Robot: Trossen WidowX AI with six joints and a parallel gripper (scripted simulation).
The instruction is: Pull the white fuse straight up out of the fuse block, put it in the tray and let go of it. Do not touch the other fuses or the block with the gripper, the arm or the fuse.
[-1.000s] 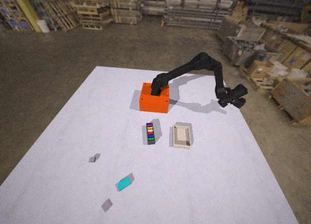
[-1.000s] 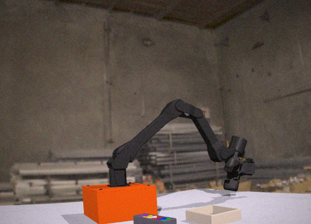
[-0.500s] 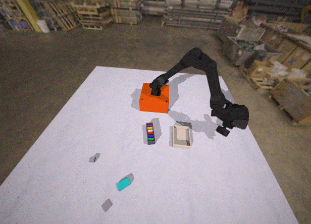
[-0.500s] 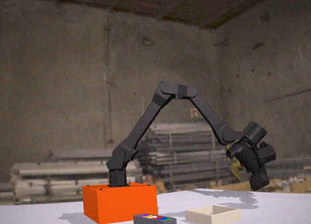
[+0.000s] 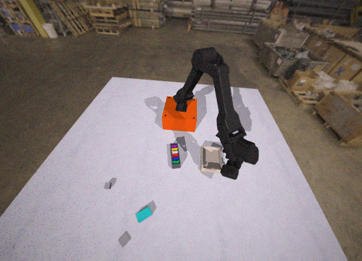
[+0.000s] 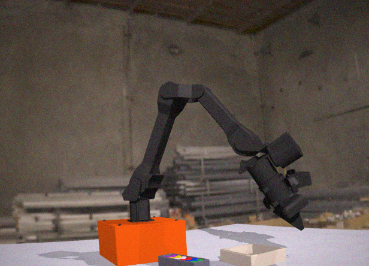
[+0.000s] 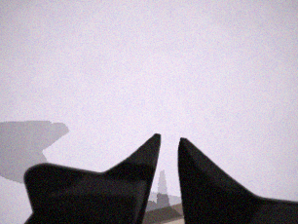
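My gripper tip is 4 cm past the white fuse, 31 cm to the left of it and 4 cm above it. The rest, counted from my gripper tip: beige tray (5 cm behind, 12 cm to the right, 6 cm below); blue fuse (1 cm behind, 30 cm to the right, 4 cm below); green fuse (1 cm ahead, 29 cm to the right, 4 cm below).
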